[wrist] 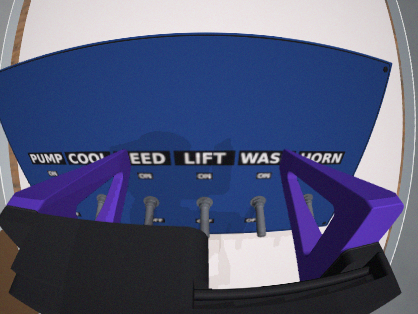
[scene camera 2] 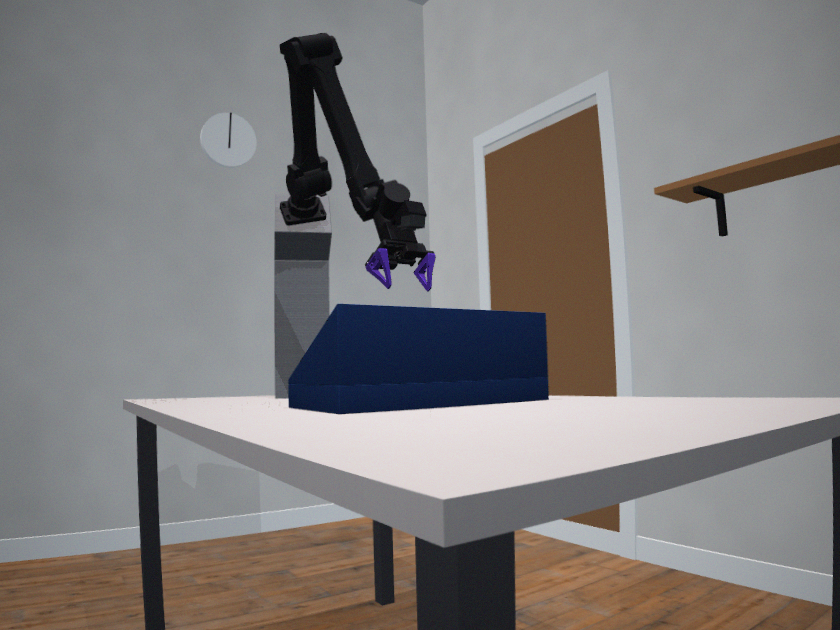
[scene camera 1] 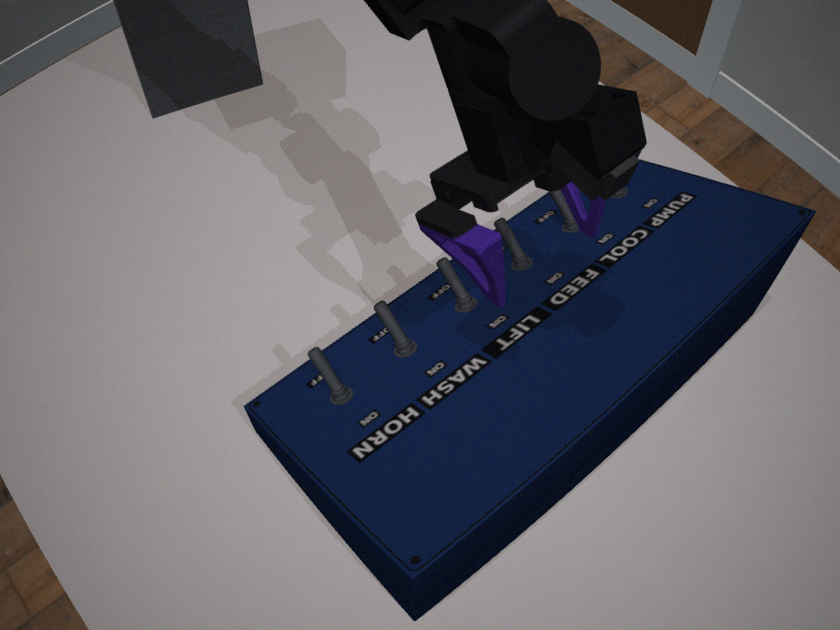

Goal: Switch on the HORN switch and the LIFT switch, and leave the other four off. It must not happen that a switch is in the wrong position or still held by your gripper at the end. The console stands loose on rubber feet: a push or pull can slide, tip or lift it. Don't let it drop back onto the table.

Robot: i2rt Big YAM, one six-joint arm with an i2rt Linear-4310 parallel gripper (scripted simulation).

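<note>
There's a dark blue console here, and you'd find the console at (scene camera 1: 463, 423), at (wrist: 205, 116) and at (scene camera 2: 366, 358). As for the gripper, it's at (scene camera 1: 546, 268), at (wrist: 205, 158) and at (scene camera 2: 409, 288).
</note>
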